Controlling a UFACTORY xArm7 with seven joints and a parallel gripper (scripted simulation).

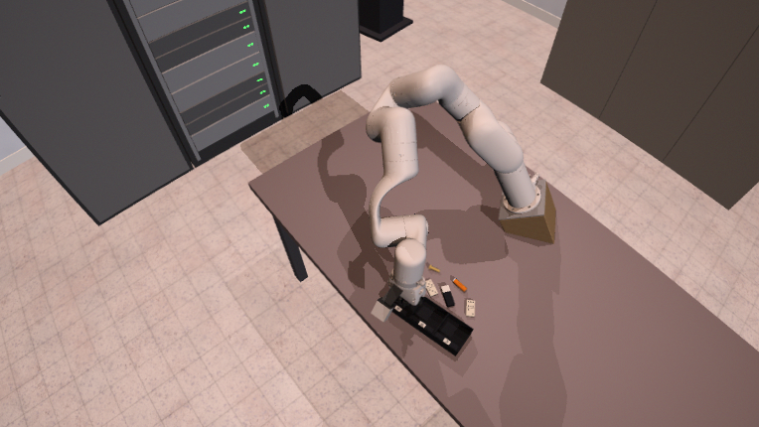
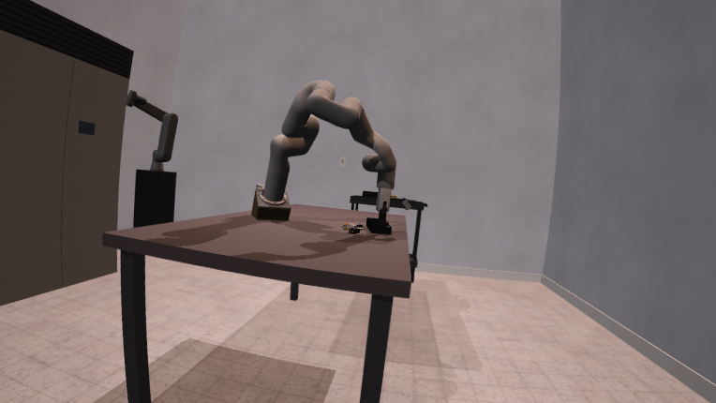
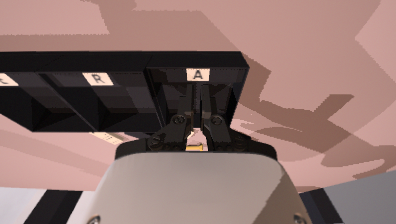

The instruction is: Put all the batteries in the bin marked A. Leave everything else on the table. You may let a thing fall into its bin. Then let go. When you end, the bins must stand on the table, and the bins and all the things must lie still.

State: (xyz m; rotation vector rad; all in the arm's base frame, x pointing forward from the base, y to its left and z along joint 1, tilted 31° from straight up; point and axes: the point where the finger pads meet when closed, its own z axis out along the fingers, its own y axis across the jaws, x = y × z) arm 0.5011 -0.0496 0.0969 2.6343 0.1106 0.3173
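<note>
The black bin row lies 8 cm to the left of my hand, 2 cm below it and 1 cm behind it. From my hand the other things lie so: black 9V battery 12 cm behind, 9 cm to the right, 3 cm below; black-and-white stick 11 cm behind, 8 cm to the left, 3 cm below; brass bolt 15 cm behind, 3 cm below, 1 cm to the right.
</note>
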